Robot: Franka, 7 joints.
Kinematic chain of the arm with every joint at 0, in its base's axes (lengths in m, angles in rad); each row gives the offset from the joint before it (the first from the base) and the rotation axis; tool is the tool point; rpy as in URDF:
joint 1: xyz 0 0 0.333 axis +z
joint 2: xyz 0 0 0 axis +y
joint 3: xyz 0 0 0.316 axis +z
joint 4: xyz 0.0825 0 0 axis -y
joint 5: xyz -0.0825 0 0.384 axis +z
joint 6: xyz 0 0 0 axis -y
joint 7: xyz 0.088 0 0 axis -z
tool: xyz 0 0 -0.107 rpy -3.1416 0 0
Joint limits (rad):
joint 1: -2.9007..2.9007
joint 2: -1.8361..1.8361
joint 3: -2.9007..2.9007
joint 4: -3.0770..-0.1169
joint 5: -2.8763..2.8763
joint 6: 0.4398..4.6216
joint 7: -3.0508..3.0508
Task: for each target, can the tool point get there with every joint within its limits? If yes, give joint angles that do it. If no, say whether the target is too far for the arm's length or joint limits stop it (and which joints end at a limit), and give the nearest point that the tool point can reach.
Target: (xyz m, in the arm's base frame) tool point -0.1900 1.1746 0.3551
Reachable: no: too far | nearest point -0.1370 0.8467 0.3489 | short by 0.332 m
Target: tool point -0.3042 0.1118 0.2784
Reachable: yes | joints -1.6562 0.7188 -1.8843 -2.6434 0.6931 1.5520 1.8687
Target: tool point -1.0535 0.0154 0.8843
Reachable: no: too far | nearest point -0.7600 0.0111 0.7307 | short by 0.331 m
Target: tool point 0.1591 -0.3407 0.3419
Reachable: yes | joints -1.0495 -0.4108 -0.0927 -2.7737 -0.4240 2.4629 0.7681
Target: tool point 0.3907 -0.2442 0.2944
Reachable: yes | joints -1.3013 0.4233 0.4535 -2.3072 -1.6201 3.9164 -0.8059
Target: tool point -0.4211 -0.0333 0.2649
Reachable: yes | joints 1.6892 0.1366 1.6513 -2.5232 2.0311 2.9546 1.7701
